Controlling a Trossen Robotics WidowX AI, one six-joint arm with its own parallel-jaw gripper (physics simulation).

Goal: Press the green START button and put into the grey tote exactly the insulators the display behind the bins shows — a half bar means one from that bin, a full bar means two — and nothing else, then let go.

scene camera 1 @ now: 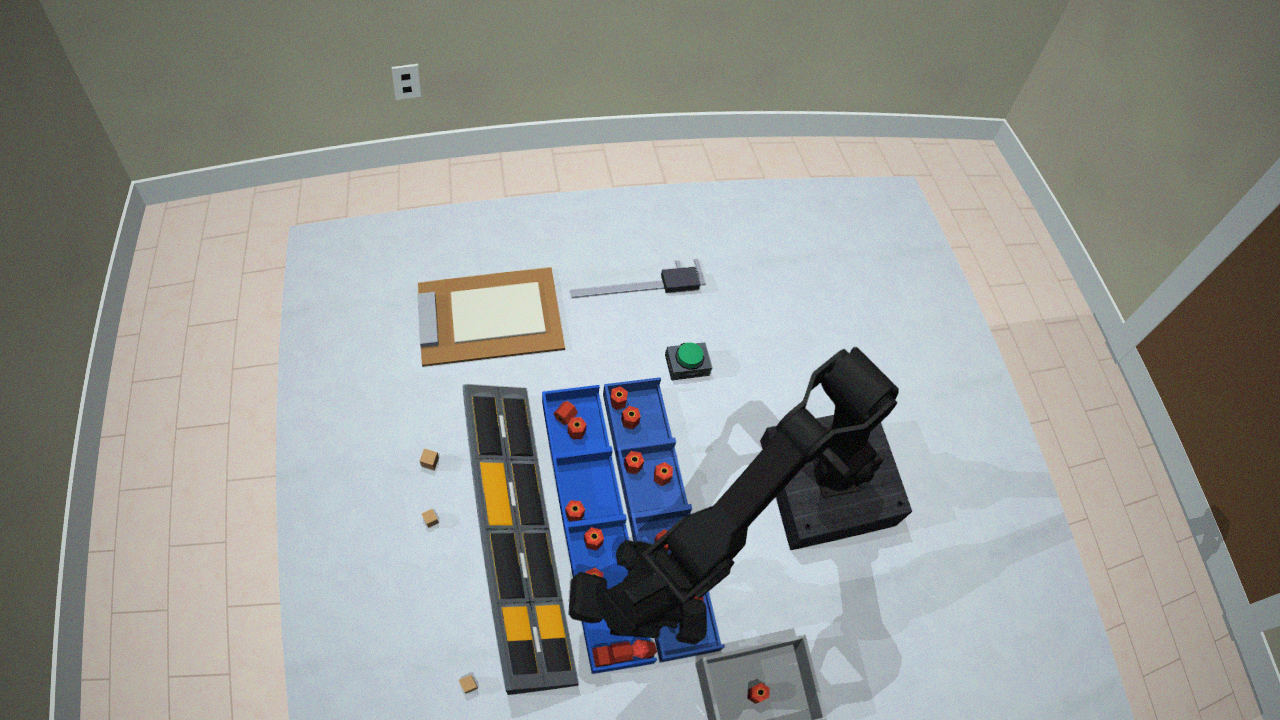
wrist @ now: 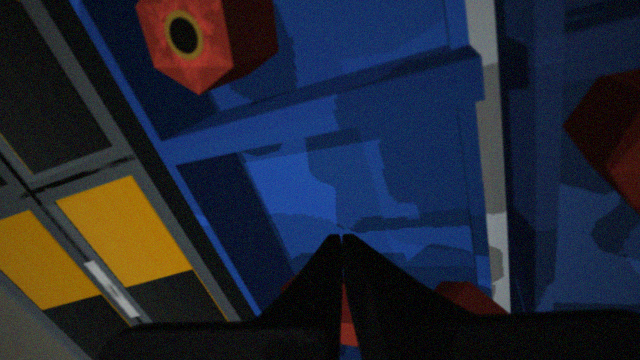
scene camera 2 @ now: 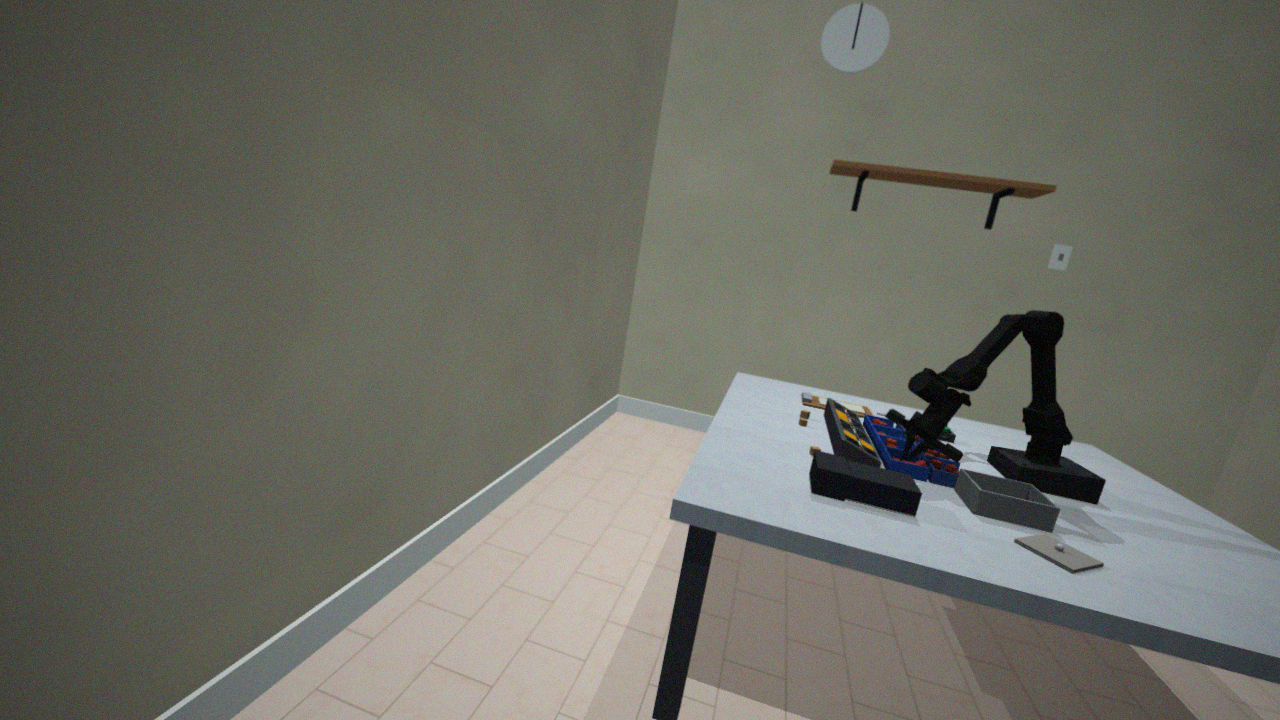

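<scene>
My gripper (wrist: 340, 245) is shut and empty, over the last bin of the left column of blue bins (scene camera 1: 585, 454) (wrist: 280, 125). In that bin, red insulators (scene camera 1: 623, 651) lie at the near end, partly hidden by the fingers in the wrist view. A red insulator (scene camera 1: 594, 537) (wrist: 185, 40) stands in the bin above it. The display (scene camera 1: 520, 531) (wrist: 125, 230) shows a full bar in the second row's left cell, half bars in both fourth-row cells, and dark cells elsewhere. The grey tote (scene camera 1: 812, 671) (scene camera 2: 1006, 512) holds one red insulator (scene camera 1: 759, 692). The green button (scene camera 1: 689, 355) stands beyond the bins.
A clipboard (scene camera 1: 496, 311) and a caliper (scene camera 1: 680, 279) lie at the back. Small wooden blocks (scene camera 1: 429, 458) (scene camera 1: 430, 517) (scene camera 1: 468, 683) lie left of the display. A long black box (scene camera 2: 863, 483) stands near the bins' end, and a flat plate (scene camera 2: 1056, 553) lies beside the tote.
</scene>
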